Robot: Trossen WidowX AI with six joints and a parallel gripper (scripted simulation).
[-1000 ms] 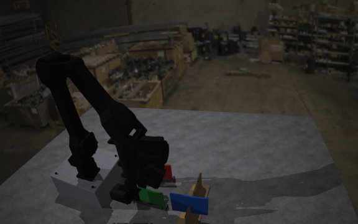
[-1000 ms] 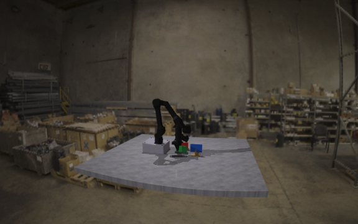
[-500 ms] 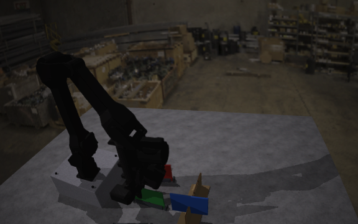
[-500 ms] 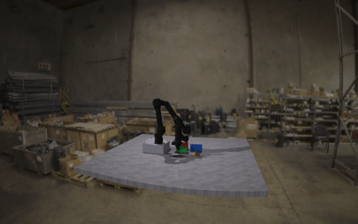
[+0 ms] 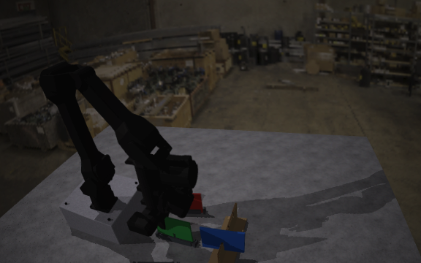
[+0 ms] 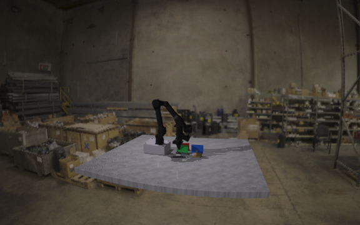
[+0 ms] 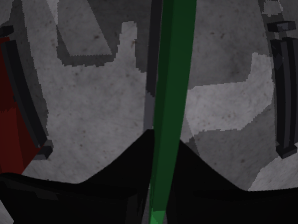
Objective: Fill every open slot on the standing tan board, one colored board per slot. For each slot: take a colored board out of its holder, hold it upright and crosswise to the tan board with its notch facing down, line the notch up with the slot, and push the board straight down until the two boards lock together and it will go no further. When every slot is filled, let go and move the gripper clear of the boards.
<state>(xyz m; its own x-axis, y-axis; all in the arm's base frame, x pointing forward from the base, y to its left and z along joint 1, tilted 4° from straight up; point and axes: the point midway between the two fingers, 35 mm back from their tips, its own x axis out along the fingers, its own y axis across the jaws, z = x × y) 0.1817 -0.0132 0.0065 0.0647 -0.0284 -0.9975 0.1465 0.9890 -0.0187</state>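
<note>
Right now my gripper tip is 16 cm short of the tan board, 1 cm to the right of it and 1 cm above it. Round my gripper tip: blue board 16 cm ahead, 4 cm to the right, 1 cm above; then green board 3 cm ahead; then red board 2 cm ahead, 11 cm to the left, 1 cm below.
</note>
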